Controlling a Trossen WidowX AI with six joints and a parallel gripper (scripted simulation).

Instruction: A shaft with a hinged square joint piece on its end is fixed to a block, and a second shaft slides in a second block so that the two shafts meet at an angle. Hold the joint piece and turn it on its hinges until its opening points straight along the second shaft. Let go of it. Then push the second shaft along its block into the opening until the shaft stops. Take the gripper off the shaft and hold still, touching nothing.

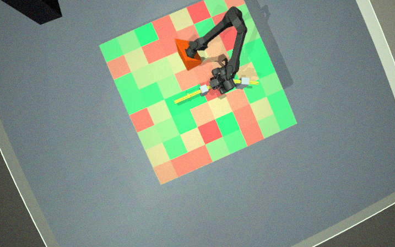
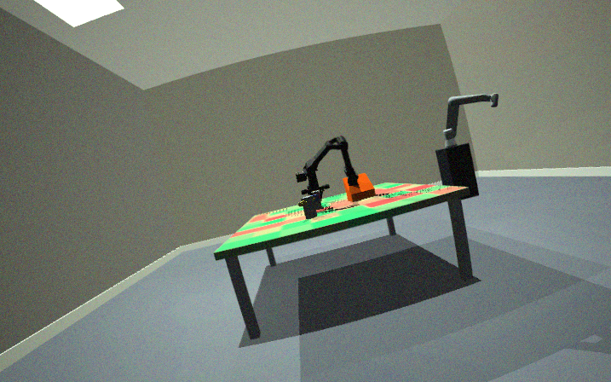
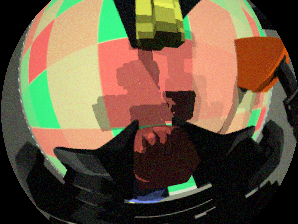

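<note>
My gripper tip is now 2 cm to the right of the red square joint piece and 4 cm below it.
</note>
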